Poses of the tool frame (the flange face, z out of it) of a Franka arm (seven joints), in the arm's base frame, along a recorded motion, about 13 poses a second.
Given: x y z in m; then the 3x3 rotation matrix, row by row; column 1 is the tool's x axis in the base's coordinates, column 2 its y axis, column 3 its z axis. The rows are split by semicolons.
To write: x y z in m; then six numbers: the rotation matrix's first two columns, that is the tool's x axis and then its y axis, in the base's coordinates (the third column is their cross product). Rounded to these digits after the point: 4 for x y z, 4 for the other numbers.
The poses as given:
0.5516 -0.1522 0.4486; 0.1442 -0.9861 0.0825; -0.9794 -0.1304 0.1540; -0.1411 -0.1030 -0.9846
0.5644 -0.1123 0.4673; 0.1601 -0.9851 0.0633; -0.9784 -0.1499 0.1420; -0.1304 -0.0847 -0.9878
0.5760 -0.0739 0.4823; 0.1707 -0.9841 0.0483; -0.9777 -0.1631 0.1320; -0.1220 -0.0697 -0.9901
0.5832 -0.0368 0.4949; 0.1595 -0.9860 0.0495; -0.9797 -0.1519 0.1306; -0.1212 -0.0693 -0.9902
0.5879 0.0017 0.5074; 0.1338 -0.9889 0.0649; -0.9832 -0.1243 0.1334; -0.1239 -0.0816 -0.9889
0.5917 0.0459 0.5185; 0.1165 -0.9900 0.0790; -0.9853 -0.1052 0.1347; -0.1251 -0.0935 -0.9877
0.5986 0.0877 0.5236; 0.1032 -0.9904 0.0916; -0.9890 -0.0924 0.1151; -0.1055 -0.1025 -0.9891
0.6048 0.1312 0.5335; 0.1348 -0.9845 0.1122; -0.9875 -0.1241 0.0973; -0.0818 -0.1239 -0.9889
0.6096 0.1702 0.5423; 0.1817 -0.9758 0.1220; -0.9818 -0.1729 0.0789; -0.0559 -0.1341 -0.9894
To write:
0.5516 -0.1522 0.4486 0.1442 -0.9794 -0.1411 -0.9861 -0.1304 -0.1030
0.5644 -0.1123 0.4673 0.1601 -0.9784 -0.1304 -0.9851 -0.1499 -0.0847
0.5760 -0.0739 0.4823 0.1707 -0.9777 -0.1220 -0.9841 -0.1631 -0.0697
0.5832 -0.0368 0.4949 0.1595 -0.9797 -0.1212 -0.9860 -0.1519 -0.0693
0.5879 0.0017 0.5074 0.1338 -0.9832 -0.1239 -0.9889 -0.1243 -0.0816
0.5917 0.0459 0.5185 0.1165 -0.9853 -0.1251 -0.9900 -0.1052 -0.0935
0.5986 0.0877 0.5236 0.1032 -0.9890 -0.1055 -0.9904 -0.0924 -0.1025
0.6048 0.1312 0.5335 0.1348 -0.9875 -0.0818 -0.9845 -0.1241 -0.1239
0.6096 0.1702 0.5423 0.1817 -0.9818 -0.0559 -0.9758 -0.1729 -0.1341

